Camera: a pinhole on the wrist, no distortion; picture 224 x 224 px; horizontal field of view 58.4 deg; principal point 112.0 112.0 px. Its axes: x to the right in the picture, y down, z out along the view. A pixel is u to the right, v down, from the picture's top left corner.
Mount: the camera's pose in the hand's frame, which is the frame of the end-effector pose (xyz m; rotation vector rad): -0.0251 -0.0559 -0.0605 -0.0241 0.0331 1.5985
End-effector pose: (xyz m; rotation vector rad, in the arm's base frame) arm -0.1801 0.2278 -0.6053 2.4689 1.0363 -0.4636
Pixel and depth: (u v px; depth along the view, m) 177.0 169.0 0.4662
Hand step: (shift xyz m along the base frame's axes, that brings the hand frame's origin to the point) -0.0827 -0.3628 -0.2436
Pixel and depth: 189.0 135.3 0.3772
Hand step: -0.0165 -0.2615 -0.2090
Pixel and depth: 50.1 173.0 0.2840
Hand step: -0.2026 -0.0909 -0.1794
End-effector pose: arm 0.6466 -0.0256 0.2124 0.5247 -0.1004 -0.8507
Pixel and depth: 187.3 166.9 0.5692
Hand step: -0.1469 0.0288 0.5416
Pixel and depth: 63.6 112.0 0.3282
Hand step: -0.1773 -0.1596 0.1783
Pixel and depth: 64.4 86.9 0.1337
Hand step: -0.0828 -0.0693 0.0257
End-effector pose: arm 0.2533 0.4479 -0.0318 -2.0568 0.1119 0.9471
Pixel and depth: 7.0 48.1 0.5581
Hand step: -0.0526 0.6160 -0.0743
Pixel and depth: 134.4 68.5 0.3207
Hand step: -0.1163 0.2038 -0.1172
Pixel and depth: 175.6 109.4 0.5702
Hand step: -0.3652 0.2691 -0.2619
